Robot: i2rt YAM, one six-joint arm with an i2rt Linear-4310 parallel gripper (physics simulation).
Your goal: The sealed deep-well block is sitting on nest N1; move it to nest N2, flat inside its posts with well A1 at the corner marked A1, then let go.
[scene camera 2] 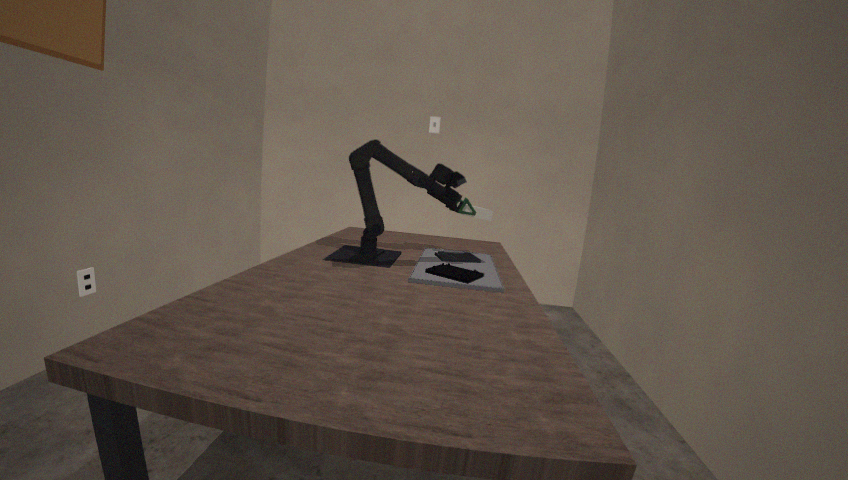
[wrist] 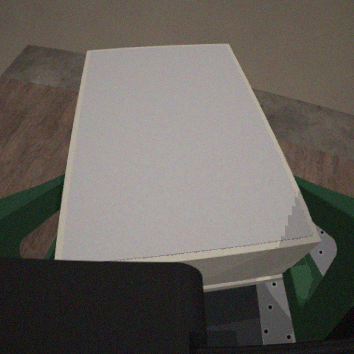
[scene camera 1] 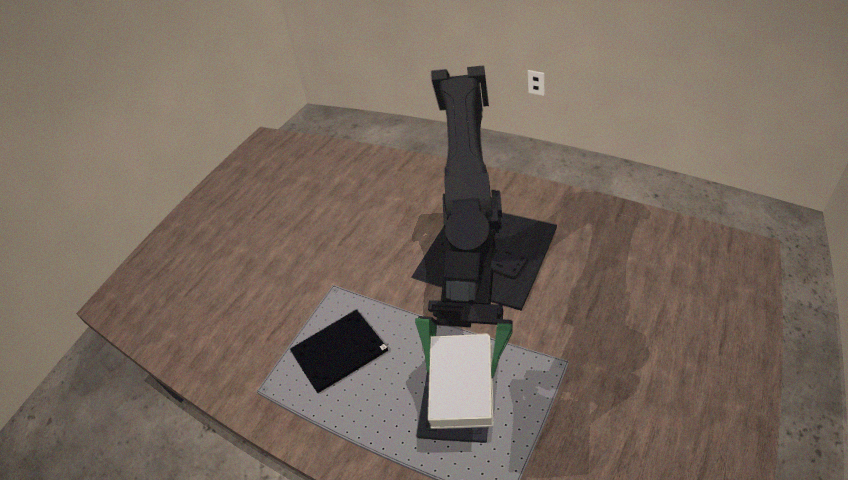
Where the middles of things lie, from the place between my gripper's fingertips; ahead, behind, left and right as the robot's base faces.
Labels:
My hand is 19 cm above the grey perforated plate (scene camera 1: 378,405), 14 cm to the left of it and 2 cm past it. From my hand the other things lie so: black nest (scene camera 1: 326,357) 30 cm to the right, 18 cm below, 1 cm behind; white block (scene camera 1: 460,385) 1 cm to the left, 1 cm ahead, 1 cm above.

